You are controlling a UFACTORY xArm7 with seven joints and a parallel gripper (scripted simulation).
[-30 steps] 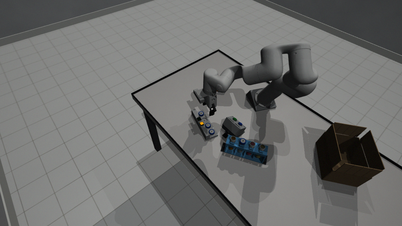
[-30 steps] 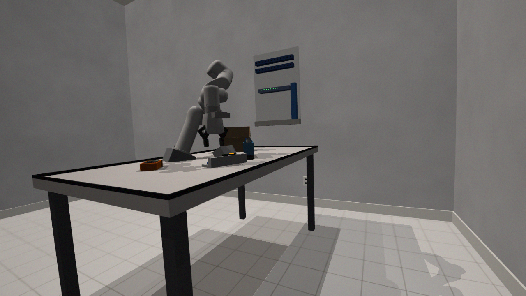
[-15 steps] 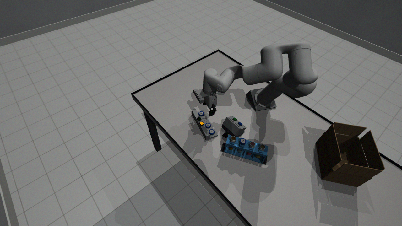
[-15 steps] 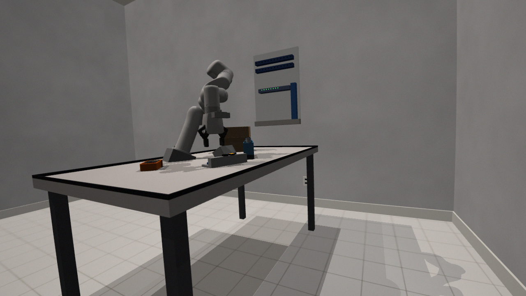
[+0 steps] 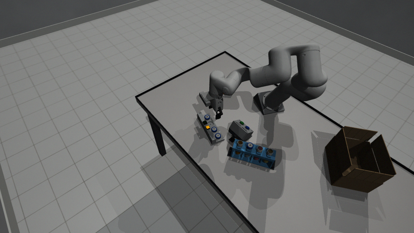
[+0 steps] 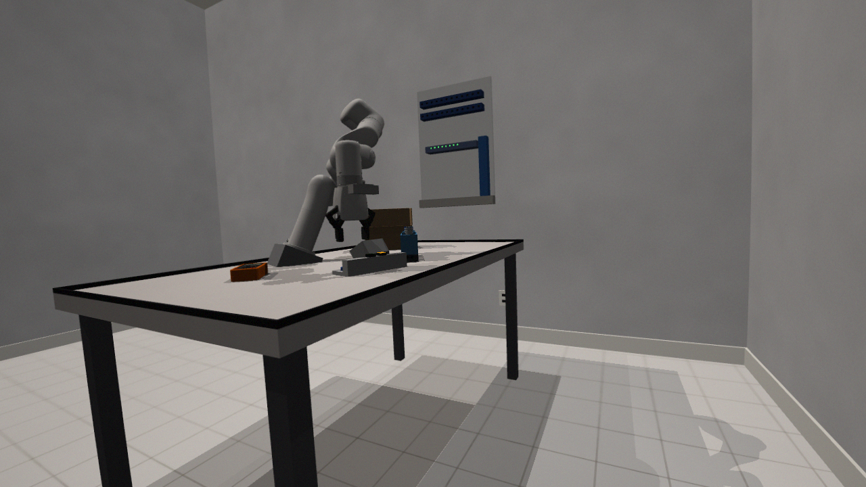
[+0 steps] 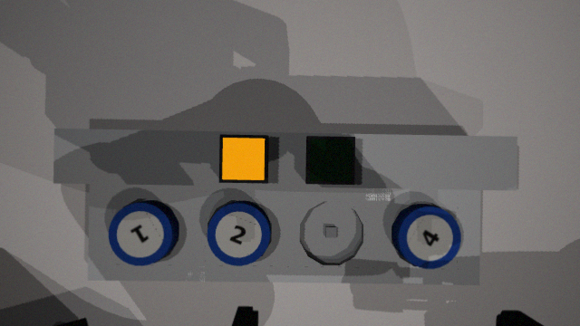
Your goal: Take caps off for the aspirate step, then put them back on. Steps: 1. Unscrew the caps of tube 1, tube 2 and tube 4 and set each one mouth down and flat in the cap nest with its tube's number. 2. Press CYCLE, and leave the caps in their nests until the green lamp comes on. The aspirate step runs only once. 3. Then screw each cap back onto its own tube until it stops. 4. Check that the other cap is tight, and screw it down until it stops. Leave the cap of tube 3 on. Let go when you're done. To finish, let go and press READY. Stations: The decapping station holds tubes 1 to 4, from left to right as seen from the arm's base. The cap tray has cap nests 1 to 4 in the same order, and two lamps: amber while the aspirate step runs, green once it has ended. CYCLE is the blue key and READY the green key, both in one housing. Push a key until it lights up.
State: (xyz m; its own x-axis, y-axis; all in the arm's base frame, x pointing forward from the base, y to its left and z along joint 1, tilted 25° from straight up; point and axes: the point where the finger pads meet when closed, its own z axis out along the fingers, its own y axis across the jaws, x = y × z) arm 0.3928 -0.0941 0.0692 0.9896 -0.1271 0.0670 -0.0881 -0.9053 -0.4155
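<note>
Right now my hand is 110 mm to the right of the cap 1, 90 mm above it and 40 mm short of it. Also, from my hand: cap 2: 90 mm below, 60 mm to the left, 30 mm ahead; then green key: 120 mm to the left, 120 mm behind, 40 mm below; then cap 4: 90 mm below, 50 mm to the right, 20 mm ahead.
</note>
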